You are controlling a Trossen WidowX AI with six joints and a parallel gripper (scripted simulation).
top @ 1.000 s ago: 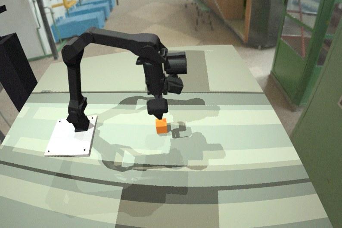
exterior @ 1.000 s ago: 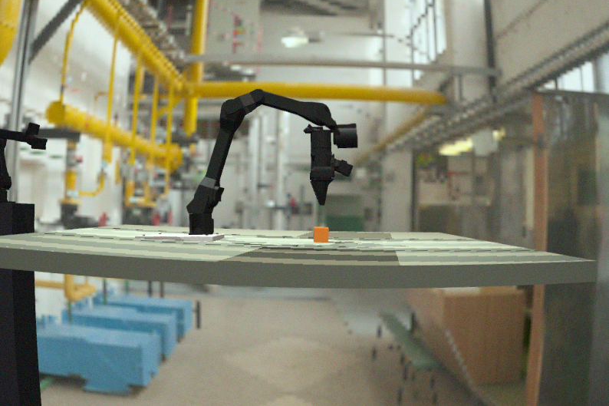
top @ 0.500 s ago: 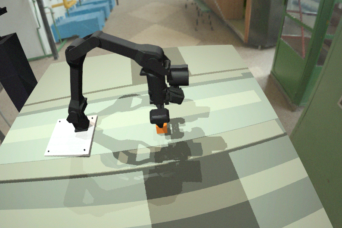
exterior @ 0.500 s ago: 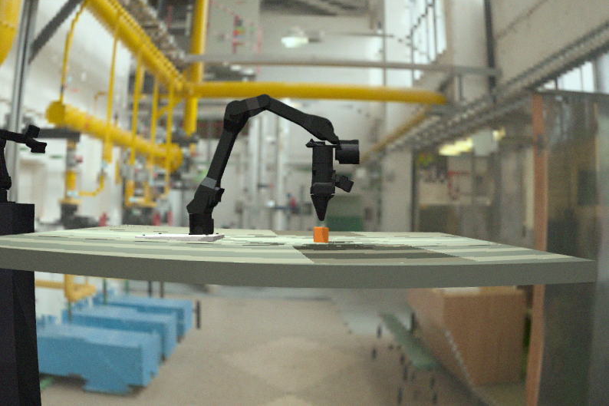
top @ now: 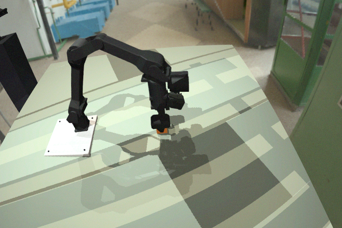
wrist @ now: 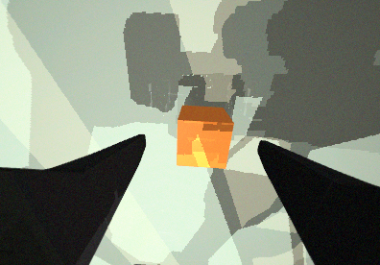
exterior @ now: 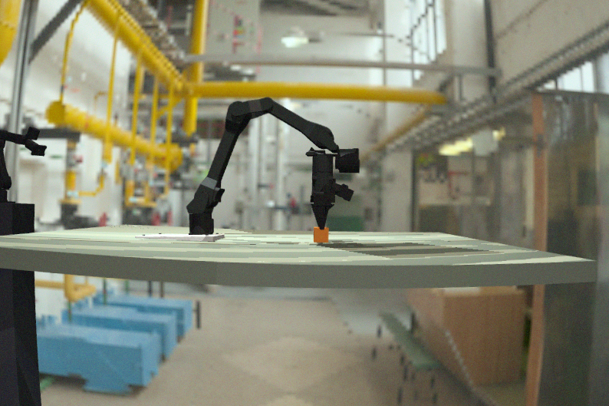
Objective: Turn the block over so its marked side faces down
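Right now the block is 1 cm behind my gripper tip and 2 cm below it.
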